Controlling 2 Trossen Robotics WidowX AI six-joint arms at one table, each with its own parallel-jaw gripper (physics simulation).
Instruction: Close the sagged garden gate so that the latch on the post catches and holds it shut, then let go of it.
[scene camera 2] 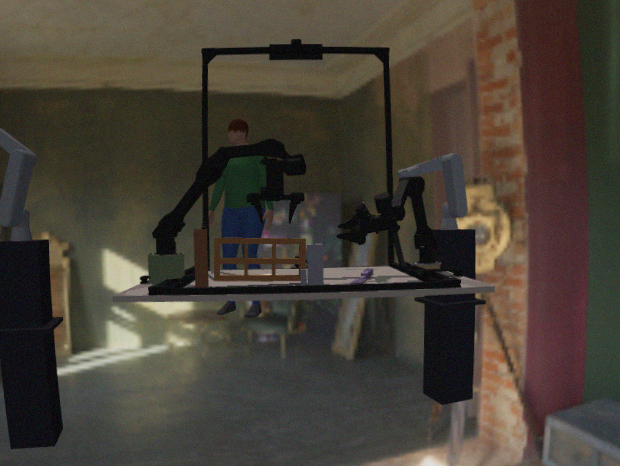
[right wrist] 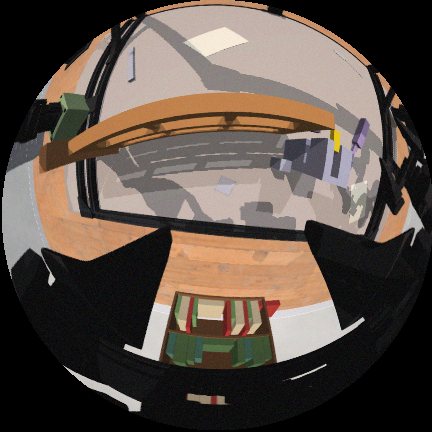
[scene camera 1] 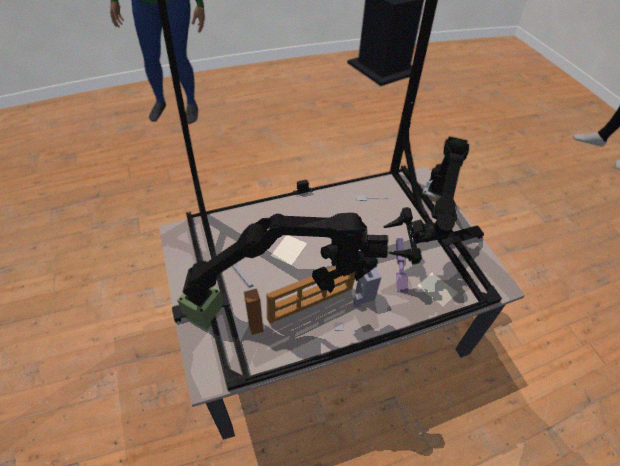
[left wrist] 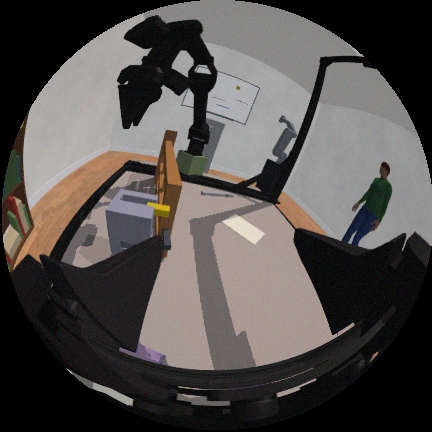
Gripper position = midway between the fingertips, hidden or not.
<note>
The left gripper (scene camera 1: 386, 239) is open, with nothing in its grasp. The right gripper (scene camera 1: 343, 285) is open and holds nothing. Further things: a wooden gate (scene camera 2: 301, 261) and a grey latch post (scene camera 2: 314, 252).
The left gripper is seen too in scene camera 2 (scene camera 2: 337, 231), in the right wrist view (right wrist: 388, 136) and in the left wrist view (left wrist: 230, 239). The right gripper also shows in scene camera 2 (scene camera 2: 276, 223), in the right wrist view (right wrist: 240, 230) and in the left wrist view (left wrist: 130, 126). The wooden gate also shows in the right wrist view (right wrist: 216, 111), in scene camera 1 (scene camera 1: 348, 281) and in the left wrist view (left wrist: 168, 185).
</note>
